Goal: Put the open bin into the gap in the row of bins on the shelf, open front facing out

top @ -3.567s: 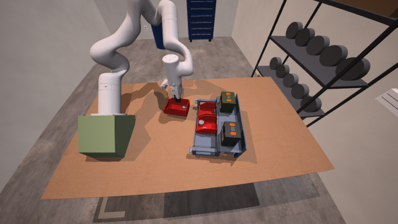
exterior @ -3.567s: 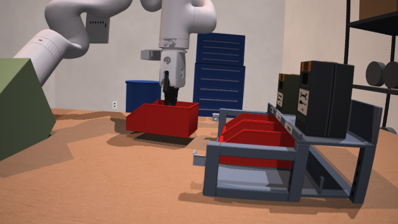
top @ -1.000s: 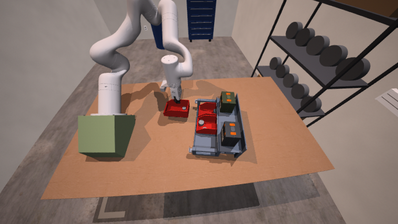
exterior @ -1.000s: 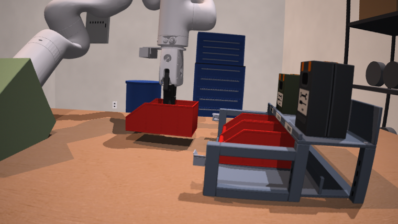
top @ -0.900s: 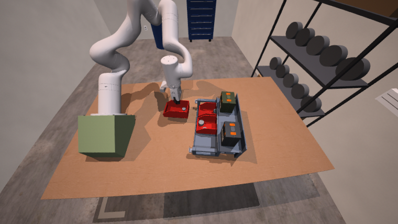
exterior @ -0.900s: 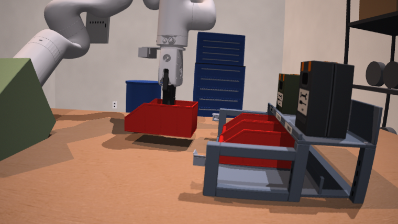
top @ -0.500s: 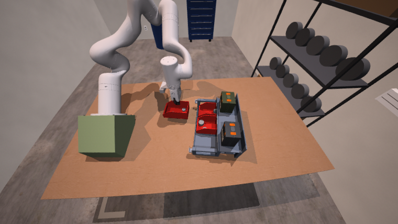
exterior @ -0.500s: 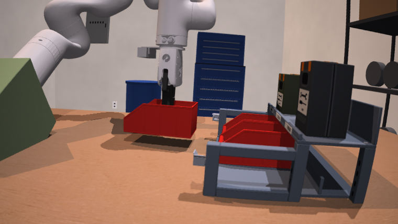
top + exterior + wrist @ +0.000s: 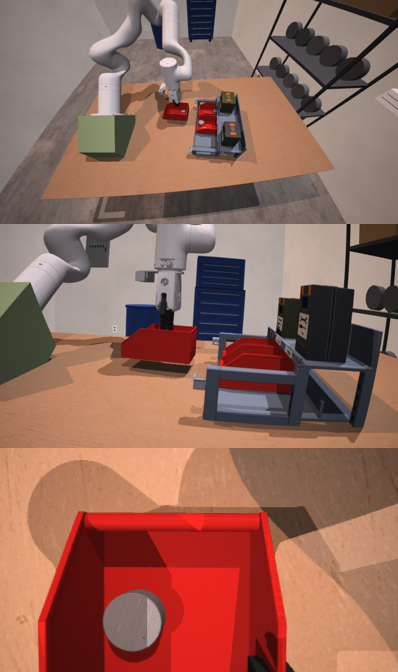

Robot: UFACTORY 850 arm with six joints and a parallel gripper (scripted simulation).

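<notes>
The grey disc is 3 cm behind my hand, 7 cm to the right of it and 5 cm below it. From my hand the other things lie so: grey shelf 26 cm ahead, 13 cm to the right, 2 cm below.
</notes>
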